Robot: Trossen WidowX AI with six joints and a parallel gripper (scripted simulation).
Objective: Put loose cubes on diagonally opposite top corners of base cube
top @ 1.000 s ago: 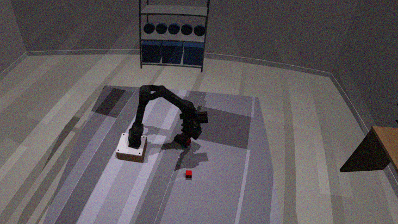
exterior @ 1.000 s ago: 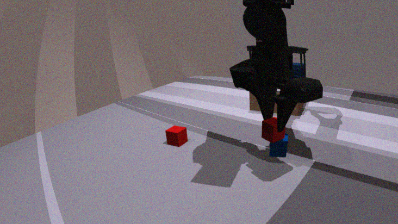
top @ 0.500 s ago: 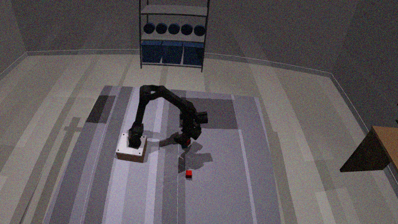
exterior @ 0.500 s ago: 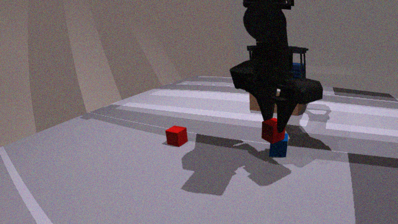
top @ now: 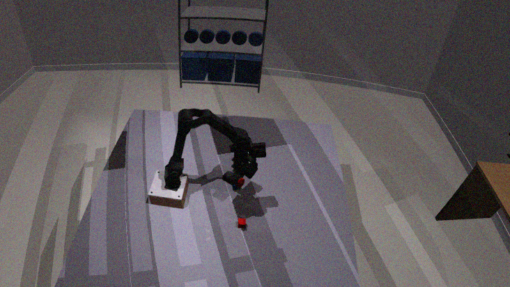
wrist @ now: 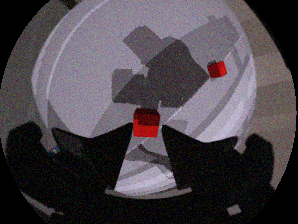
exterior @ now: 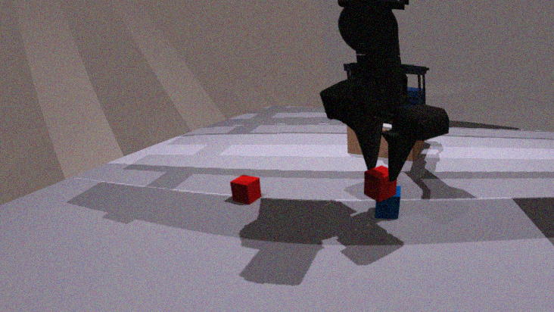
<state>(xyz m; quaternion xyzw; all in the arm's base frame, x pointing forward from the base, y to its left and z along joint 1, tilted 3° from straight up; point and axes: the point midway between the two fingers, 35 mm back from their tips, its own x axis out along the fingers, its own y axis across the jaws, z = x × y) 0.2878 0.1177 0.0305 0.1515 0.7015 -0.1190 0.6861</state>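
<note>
The blue base cube lies 1 cm behind my gripper tip, 1 cm to the left of it and 4 cm below it. The rest, counted from my gripper tip: red cube (6 cm ahead, 20 cm to the right, 4 cm below).
</note>
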